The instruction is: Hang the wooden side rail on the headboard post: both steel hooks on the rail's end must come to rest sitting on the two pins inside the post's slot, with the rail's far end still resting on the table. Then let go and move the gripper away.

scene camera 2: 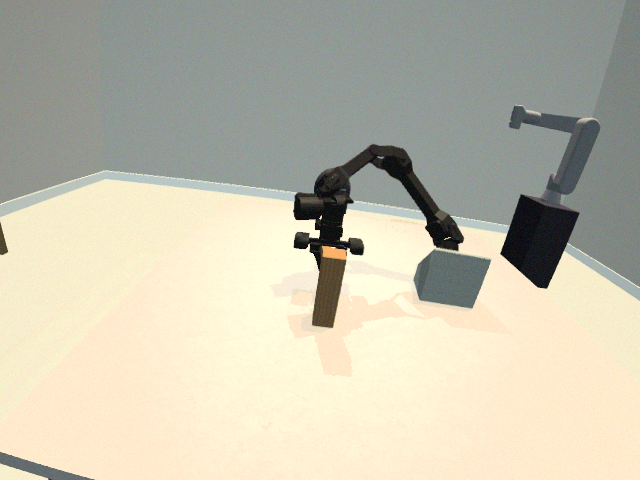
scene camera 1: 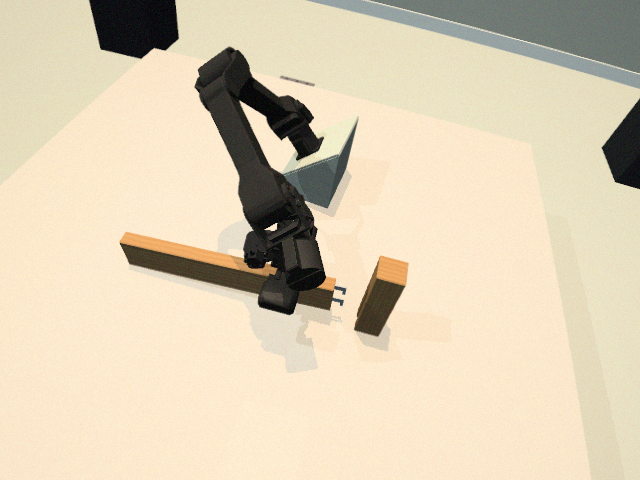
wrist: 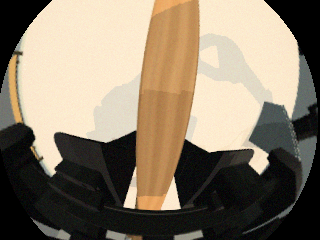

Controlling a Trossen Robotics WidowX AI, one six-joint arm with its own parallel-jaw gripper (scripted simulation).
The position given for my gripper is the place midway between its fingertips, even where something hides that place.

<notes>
I see my gripper (scene camera 1: 286,288) and a wooden side rail (scene camera 1: 229,271).
My gripper also shows in scene camera 2 (scene camera 2: 325,271) and in the wrist view (wrist: 156,132).
</notes>
